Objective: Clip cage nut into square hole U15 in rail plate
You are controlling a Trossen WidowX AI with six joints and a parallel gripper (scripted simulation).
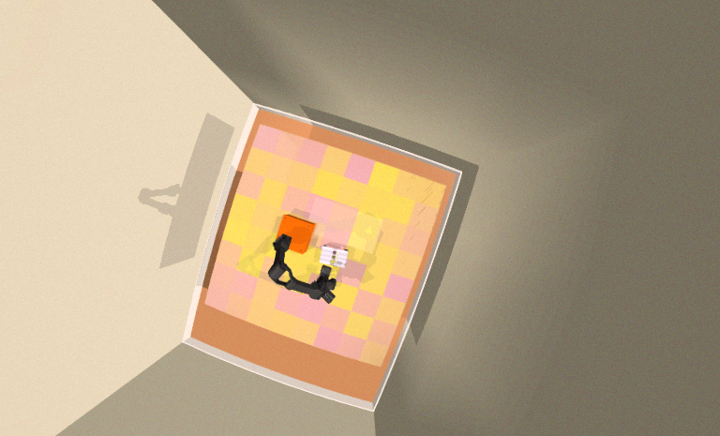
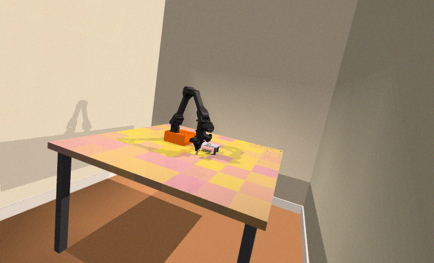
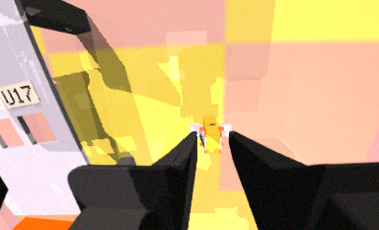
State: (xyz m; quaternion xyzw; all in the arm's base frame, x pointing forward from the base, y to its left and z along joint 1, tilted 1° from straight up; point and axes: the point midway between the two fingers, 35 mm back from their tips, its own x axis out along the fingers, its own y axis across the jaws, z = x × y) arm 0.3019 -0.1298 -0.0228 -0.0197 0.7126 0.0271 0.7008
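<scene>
Right now the cage nut is 10 mm below my gripper tip.
</scene>
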